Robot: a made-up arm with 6 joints. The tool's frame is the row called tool. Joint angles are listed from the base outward. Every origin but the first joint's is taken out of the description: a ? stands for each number. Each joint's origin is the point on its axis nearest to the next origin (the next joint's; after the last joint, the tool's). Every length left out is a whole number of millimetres.
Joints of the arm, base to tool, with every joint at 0 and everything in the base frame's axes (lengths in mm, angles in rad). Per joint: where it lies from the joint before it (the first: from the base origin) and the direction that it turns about. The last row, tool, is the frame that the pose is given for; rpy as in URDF.
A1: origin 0 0 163 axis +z
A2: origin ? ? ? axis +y
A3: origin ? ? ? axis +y
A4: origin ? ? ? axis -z
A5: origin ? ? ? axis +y
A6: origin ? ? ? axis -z
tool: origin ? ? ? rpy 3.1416 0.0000 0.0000
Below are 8 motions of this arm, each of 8 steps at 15 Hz.
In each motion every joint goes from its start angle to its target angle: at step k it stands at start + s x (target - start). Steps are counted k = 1, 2, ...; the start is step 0. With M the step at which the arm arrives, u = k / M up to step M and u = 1 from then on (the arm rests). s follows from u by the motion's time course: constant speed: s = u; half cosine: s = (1 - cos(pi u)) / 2; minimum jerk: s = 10 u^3 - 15 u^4 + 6 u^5.
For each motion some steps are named. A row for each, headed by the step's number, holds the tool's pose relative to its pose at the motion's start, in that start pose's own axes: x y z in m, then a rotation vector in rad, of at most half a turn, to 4 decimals.
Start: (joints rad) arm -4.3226 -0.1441 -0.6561 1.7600 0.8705 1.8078
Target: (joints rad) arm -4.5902 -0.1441 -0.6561 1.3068 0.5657 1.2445
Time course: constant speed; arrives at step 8
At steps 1, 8:
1: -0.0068 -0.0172 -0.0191 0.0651 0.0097 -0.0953
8: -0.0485 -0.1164 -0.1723 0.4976 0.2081 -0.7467

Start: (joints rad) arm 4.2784 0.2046 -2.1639 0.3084 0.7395 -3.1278
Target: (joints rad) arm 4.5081 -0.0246 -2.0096 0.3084 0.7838 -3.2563
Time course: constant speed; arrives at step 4
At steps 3, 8:
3: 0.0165 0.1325 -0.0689 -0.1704 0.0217 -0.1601
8: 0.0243 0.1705 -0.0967 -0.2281 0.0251 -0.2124

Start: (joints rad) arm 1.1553 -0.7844 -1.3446 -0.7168 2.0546 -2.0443
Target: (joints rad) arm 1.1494 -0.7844 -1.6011 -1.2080 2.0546 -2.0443
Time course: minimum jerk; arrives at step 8
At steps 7, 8:
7: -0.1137 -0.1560 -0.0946 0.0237 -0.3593 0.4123
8: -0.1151 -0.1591 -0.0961 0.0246 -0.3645 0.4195

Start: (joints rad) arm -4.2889 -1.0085 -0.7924 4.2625 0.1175 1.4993
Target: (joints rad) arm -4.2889 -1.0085 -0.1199 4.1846 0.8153 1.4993
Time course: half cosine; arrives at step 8
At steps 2, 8:
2: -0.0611 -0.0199 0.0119 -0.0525 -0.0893 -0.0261
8: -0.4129 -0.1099 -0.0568 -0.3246 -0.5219 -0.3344

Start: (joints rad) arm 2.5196 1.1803 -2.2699 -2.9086 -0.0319 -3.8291
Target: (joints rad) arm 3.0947 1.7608 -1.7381 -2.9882 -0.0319 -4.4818
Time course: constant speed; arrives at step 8
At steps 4, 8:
4: -0.3256 -0.3668 -0.0610 0.4993 -0.3276 -0.5586
8: -0.6646 -0.4959 -0.3158 1.0447 -0.5564 -1.1726

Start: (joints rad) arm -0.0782 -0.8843 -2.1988 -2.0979 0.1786 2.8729
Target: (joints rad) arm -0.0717 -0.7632 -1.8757 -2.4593 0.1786 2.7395
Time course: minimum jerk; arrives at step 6
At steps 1, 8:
1: -0.0090 0.0093 0.0010 -0.0086 -0.0107 -0.0195
8: -0.2341 0.2618 -0.0454 -0.1604 -0.3664 -0.5352

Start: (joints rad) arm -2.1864 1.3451 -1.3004 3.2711 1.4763 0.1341
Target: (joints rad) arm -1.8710 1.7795 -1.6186 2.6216 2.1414 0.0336
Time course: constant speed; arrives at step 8
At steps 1, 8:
1: 0.0148 0.0297 -0.0011 -0.1280 -0.0529 -0.0222
8: 0.1096 0.2199 -0.1340 -0.9836 -0.4074 0.1290

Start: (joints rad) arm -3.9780 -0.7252 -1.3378 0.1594 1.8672 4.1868
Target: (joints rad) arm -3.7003 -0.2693 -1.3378 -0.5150 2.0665 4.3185
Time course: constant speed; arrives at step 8
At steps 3, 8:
3: -0.0382 0.0427 0.0930 0.3281 -0.0816 0.0327
8: -0.0626 0.1018 0.2395 0.8353 -0.3463 0.0235

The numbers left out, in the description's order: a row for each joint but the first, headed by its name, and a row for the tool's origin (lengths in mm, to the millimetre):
A2: 0 0 0
A3: 61 0 323
A4: 120 0 -532
A5: 0 0 0
A6: 108 0 -138
tool: 0 0 0

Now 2 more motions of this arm.
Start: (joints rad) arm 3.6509 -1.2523 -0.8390 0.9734 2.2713 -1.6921
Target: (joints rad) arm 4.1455 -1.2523 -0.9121 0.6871 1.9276 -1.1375
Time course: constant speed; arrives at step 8
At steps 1, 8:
1: 0.0068 0.0023 0.0025 -0.0021 -0.0281 0.0425
8: 0.0651 0.0091 0.0110 -0.1076 -0.1716 0.2743

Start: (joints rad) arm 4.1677 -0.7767 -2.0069 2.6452 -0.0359 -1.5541
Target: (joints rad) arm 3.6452 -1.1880 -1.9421 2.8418 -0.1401 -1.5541
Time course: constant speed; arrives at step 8
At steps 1, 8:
1: 0.0158 -0.0346 -0.0193 0.0159 0.0405 -0.0354
8: -0.0277 -0.2775 -0.1779 0.1740 0.2427 -0.3005

